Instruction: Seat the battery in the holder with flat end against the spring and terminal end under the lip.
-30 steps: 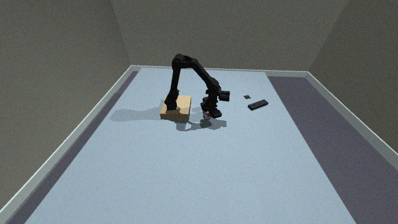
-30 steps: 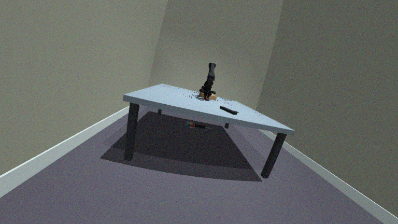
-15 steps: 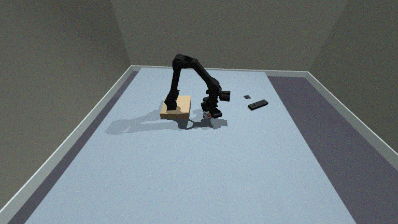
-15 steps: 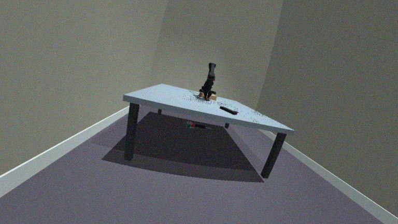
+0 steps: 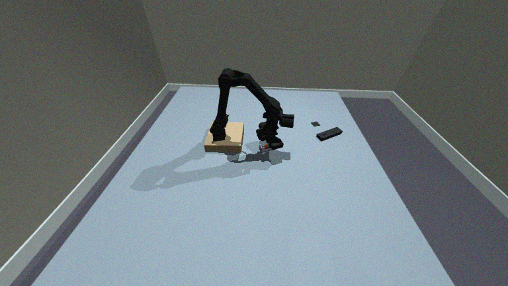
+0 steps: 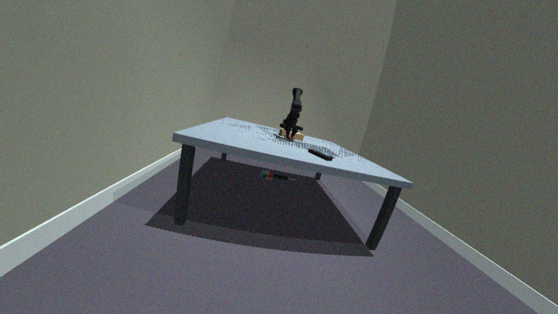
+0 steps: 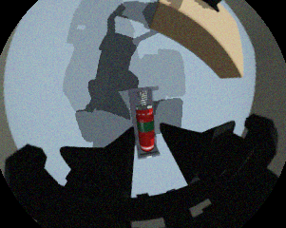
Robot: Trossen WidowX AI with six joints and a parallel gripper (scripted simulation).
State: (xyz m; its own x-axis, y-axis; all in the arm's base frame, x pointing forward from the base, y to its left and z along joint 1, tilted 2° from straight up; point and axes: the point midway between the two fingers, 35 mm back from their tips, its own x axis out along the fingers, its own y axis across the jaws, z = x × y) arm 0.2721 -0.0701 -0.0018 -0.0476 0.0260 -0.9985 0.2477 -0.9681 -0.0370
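Right now the battery is right at my gripper tip. The rest, counted from my gripper tip: black remote (380 mm ahead, 70 mm to the left, 10 mm below); then battery door (340 mm ahead, 180 mm to the left, 20 mm below).
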